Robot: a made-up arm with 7 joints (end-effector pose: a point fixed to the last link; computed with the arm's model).
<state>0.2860 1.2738 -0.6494 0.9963 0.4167 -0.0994 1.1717</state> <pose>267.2 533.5 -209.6 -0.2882 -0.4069 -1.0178</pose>
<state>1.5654 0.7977 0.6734 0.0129 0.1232 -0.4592 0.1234</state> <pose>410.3 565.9 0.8 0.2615 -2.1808 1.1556</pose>
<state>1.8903 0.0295 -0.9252 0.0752 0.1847 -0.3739 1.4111</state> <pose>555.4 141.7 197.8 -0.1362 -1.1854 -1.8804</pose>
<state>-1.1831 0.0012 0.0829 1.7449 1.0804 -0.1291 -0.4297</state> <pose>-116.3 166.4 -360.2 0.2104 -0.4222 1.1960</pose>
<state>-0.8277 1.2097 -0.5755 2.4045 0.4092 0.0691 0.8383</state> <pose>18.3 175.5 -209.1 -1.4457 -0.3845 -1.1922</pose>
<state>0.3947 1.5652 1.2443 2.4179 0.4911 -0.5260 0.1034</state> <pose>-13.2 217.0 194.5 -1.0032 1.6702 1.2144</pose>
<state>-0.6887 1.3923 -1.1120 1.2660 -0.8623 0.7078 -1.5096</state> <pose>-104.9 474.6 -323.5 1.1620 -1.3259 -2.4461</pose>
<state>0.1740 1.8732 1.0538 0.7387 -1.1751 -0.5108 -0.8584</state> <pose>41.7 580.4 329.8 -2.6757 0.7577 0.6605</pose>
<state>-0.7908 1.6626 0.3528 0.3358 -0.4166 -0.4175 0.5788</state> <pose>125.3 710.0 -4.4 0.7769 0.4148 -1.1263</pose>
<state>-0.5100 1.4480 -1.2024 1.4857 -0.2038 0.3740 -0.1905</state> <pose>-59.6 426.1 -323.4 0.3170 0.1889 -1.7674</pose>
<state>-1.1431 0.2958 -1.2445 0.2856 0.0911 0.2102 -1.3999</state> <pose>-513.0 235.2 -263.1 0.6038 0.1227 -1.6093</pose>
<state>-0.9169 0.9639 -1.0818 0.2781 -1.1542 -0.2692 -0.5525</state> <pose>-285.4 576.6 -266.7 -0.5759 0.4083 -2.3373</pose>
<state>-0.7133 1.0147 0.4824 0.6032 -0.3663 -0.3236 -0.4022</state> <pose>-30.6 639.9 -261.9 1.3497 -0.3946 -0.7249</pose>
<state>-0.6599 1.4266 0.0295 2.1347 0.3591 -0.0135 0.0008</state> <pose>189.3 279.0 -162.6 0.0590 -1.2096 -1.2100</pose>
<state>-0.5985 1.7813 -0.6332 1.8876 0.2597 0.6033 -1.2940</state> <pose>119.2 375.3 -226.3 1.5505 -0.8505 -1.3296</pose>
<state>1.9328 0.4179 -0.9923 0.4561 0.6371 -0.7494 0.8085</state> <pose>494.6 269.8 263.3 0.2554 -2.3978 -1.4782</pose>
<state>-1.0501 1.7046 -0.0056 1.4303 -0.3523 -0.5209 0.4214</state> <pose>182.8 475.5 -231.9 -0.1432 -0.0583 -2.1511</pose>
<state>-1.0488 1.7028 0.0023 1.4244 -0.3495 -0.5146 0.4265</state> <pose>184.7 477.0 -230.5 -0.1275 -0.0536 -2.1436</pose>
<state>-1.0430 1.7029 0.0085 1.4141 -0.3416 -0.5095 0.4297</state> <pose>187.7 479.7 -227.9 -0.1061 -0.0520 -2.1316</pose>
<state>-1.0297 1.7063 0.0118 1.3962 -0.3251 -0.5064 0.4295</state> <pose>192.6 484.6 -223.2 -0.0745 -0.0557 -2.1119</pose>
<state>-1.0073 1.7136 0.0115 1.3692 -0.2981 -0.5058 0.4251</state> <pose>199.8 492.0 -215.7 -0.0307 -0.0668 -2.0828</pose>
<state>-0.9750 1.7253 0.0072 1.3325 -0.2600 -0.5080 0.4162</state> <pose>209.0 502.0 -204.6 0.0268 -0.0864 -2.0436</pose>
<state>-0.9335 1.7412 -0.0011 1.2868 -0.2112 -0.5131 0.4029</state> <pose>219.7 514.2 -189.7 0.0976 -0.1158 -1.9947</pose>
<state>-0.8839 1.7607 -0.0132 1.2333 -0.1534 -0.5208 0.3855</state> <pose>231.0 528.3 -170.5 0.1813 -0.1551 -1.9368</pose>
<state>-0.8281 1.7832 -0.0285 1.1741 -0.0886 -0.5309 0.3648</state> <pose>241.9 543.4 -147.2 0.2756 -0.2039 -1.8719</pose>
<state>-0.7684 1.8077 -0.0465 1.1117 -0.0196 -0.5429 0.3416</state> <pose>251.1 558.7 -120.3 0.3774 -0.2605 -1.8022</pose>
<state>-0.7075 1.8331 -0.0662 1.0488 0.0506 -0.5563 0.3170</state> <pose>257.8 573.4 -91.1 0.4828 -0.3226 -1.7305</pose>
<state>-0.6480 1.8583 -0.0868 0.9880 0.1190 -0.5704 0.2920</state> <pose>261.6 586.6 -61.0 0.5874 -0.3867 -1.6596</pose>
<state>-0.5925 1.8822 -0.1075 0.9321 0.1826 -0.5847 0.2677</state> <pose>262.4 598.0 -31.9 0.6862 -0.4494 -1.5930</pose>
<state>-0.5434 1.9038 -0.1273 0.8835 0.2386 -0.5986 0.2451</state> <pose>260.9 607.1 -5.5 0.7744 -0.5069 -1.5342</pose>
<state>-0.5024 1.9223 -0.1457 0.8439 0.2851 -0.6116 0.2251</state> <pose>258.1 614.0 16.8 0.8480 -0.5560 -1.4859</pose>
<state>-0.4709 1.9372 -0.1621 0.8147 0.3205 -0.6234 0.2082</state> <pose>254.9 618.8 33.9 0.9040 -0.5945 -1.4508</pose>
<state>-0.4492 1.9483 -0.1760 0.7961 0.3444 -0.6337 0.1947</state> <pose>252.3 621.7 45.4 0.9412 -0.6215 -1.4297</pose>
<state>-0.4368 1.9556 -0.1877 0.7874 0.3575 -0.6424 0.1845</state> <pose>250.7 623.0 51.5 0.9601 -0.6372 -1.4217</pose>
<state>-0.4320 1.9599 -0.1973 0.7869 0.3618 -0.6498 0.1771</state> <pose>250.1 623.2 53.2 0.9637 -0.6439 -1.4248</pose>
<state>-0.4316 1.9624 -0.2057 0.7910 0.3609 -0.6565 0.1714</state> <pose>250.2 622.7 52.3 0.9582 -0.6451 -1.4342</pose>
